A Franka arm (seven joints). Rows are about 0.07 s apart.
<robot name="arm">
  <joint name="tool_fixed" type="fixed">
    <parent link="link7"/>
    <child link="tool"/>
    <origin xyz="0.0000 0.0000 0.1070" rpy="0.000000 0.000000 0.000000"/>
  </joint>
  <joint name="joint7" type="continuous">
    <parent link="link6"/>
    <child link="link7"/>
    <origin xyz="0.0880 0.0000 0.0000" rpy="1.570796 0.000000 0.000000"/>
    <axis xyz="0 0 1"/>
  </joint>
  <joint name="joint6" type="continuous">
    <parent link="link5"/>
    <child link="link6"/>
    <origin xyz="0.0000 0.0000 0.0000" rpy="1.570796 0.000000 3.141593"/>
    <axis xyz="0 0 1"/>
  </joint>
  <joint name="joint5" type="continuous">
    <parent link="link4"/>
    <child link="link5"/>
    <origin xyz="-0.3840 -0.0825 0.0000" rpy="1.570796 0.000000 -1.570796"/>
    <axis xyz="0 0 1"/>
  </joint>
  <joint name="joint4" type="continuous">
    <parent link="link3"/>
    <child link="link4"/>
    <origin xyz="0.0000 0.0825 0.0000" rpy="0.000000 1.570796 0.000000"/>
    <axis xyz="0 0 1"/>
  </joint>
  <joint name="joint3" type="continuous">
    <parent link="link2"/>
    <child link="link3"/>
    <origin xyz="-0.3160 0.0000 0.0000" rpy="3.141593 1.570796 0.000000"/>
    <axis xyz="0 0 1"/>
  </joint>
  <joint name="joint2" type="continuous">
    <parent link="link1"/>
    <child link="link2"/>
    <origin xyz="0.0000 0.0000 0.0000" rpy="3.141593 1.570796 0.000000"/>
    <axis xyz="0 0 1"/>
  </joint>
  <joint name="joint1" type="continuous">
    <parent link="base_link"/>
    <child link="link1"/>
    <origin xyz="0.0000 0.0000 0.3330" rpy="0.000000 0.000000 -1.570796"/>
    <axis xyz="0 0 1"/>
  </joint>
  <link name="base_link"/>
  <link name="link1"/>
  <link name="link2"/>
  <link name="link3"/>
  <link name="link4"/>
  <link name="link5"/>
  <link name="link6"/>
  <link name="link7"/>
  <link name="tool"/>
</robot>
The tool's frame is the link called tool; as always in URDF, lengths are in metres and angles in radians. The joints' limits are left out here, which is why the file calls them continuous.
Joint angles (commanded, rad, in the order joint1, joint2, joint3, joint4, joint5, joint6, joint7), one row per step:
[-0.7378, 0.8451, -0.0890, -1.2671, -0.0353, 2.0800, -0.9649]
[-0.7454, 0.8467, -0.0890, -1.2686, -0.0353, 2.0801, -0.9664]
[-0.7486, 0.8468, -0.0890, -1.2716, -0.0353, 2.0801, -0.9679]
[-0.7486, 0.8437, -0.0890, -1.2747, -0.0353, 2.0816, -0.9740]
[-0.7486, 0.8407, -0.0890, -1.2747, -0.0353, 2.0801, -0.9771]
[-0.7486, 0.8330, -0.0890, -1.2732, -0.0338, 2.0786, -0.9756]
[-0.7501, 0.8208, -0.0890, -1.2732, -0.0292, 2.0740, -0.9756]
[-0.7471, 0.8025, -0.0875, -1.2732, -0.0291, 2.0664, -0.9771]
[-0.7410, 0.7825, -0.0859, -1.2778, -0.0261, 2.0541, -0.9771]
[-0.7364, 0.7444, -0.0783, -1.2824, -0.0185, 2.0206, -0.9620]
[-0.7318, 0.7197, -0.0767, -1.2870, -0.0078, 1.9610, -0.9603]
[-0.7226, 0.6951, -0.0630, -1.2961, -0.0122, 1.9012, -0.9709]
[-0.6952, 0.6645, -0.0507, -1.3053, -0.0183, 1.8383, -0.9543]
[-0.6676, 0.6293, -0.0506, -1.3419, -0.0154, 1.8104, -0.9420]
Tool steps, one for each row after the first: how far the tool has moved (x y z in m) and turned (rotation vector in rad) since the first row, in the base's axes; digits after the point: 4 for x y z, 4 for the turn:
[-0.0045, -0.0036, -0.0019, 0.0022, 0.0022, -0.0062]
[-0.0068, -0.0048, -0.0033, 0.0046, 0.0044, -0.0081]
[-0.0071, -0.0046, -0.0023, 0.0042, 0.0035, -0.0021]
[-0.0070, -0.0047, -0.0002, 0.0035, 0.0025, 0.0008]
[-0.0063, -0.0052, 0.0061, -0.0010, -0.0042, -0.0015]
[-0.0066, -0.0061, 0.0148, -0.0034, -0.0129, -0.0057]
[-0.0041, -0.0042, 0.0277, -0.0095, -0.0217, -0.0009]
[-0.0011, 0.0004, 0.0394, -0.0083, -0.0274, 0.0036]
[0.0023, 0.0081, 0.0623, 0.0004, -0.0380, -0.0078]
[0.0007, 0.0162, 0.0733, 0.0364, -0.0188, -0.0131]
[0.0044, 0.0318, 0.0819, 0.0731, 0.0095, 0.0144]
[0.0155, 0.0568, 0.0948, 0.1022, 0.0391, 0.0329]
[0.0203, 0.0784, 0.1011, 0.1229, 0.0594, 0.0443]

